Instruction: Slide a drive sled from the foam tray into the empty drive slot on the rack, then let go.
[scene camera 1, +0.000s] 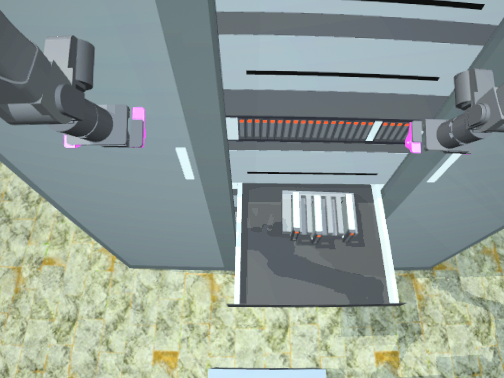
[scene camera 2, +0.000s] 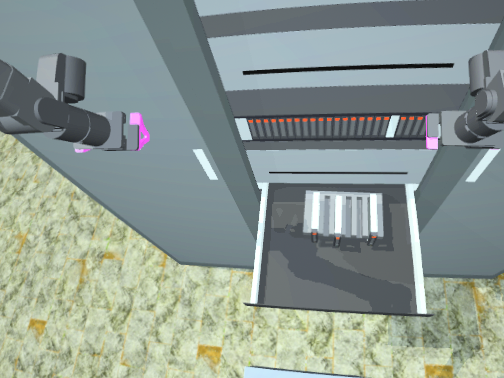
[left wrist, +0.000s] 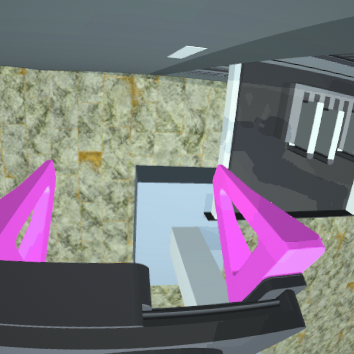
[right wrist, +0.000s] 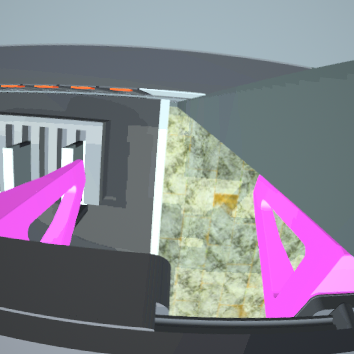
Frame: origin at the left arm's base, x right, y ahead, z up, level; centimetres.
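Seen in the pictures: left gripper, fingertip midpoint: (scene camera 1: 119, 134) (scene camera 2: 127, 138) (left wrist: 136, 169); right gripper, fingertip midpoint: (scene camera 1: 425, 144) (scene camera 2: 450, 139) (right wrist: 170, 175).
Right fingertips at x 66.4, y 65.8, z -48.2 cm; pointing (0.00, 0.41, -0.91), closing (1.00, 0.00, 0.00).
A point is followed by its place in that frame.
The light grey foam tray (scene camera 1: 286, 214) {x 35.5, y 58.9, z -74.7 cm} (scene camera 2: 307, 214) {x 35.3, y 59.1, z -74.6 cm} (right wrist: 94, 167) {x 55.1, y 59.2, z -74.6 cm} lies in the open drawer. Three white-topped drive sleds stand in it: a left one (scene camera 1: 296, 212) {x 37.6, y 57.2, z -69.1 cm} (scene camera 2: 315, 212) {x 37.6, y 57.4, z -69.1 cm}, a middle one (scene camera 1: 318, 215) {x 43.6, y 56.3, z -69.2 cm} (scene camera 2: 338, 215) {x 43.6, y 56.7, z -69.2 cm} and a right one (scene camera 1: 351, 214) {x 52.8, y 56.7, z -69.1 cm} (scene camera 2: 373, 214) {x 52.5, y 57.1, z -69.2 cm}. The rack's row of orange-tipped drives (scene camera 1: 300, 131) {x 36.9, y 70.0, z -50.1 cm} (scene camera 2: 315, 129) {x 37.6, y 70.1, z -50.1 cm} runs above the drawer, with a pale slot-like strip (scene camera 1: 374, 131) {x 55.9, y 71.7, z -51.5 cm} (scene camera 2: 393, 126) {x 55.8, y 72.4, z -52.3 cm} toward its right. My left gripper (scene camera 1: 107, 135) {x 0.0, y 58.5, z -36.1 cm} (scene camera 2: 110, 140) (left wrist: 136, 169) {x 0.0, y 58.5, z -36.1 cm} is open, off to the left. My right gripper (scene camera 1: 440, 145) (scene camera 2: 462, 141) (right wrist: 170, 175) {x 66.4, y 65.8, z -48.2 cm} is open at the row's right end, hiding part of it.
The drawer (scene camera 1: 237, 250) {x 21.5, y 48.7, z -76.9 cm} (scene camera 2: 259, 250) {x 22.1, y 48.7, z -77.0 cm} (right wrist: 160, 175) {x 65.2, y 58.2, z -76.9 cm} has upright white side walls. Grey panels with pale handles flank the rack, the left handle (scene camera 1: 185, 163) {x 7.4, y 68.1, z -62.1 cm} (scene camera 2: 205, 164) {x 7.3, y 68.1, z -62.2 cm} near my left gripper. A pale blue box (scene camera 1: 267, 373) {x 33.3, y 14.2, z -150.7 cm} (left wrist: 160, 210) {x 19.5, y 0.2, z -150.7 cm} stands low in front of the drawer.
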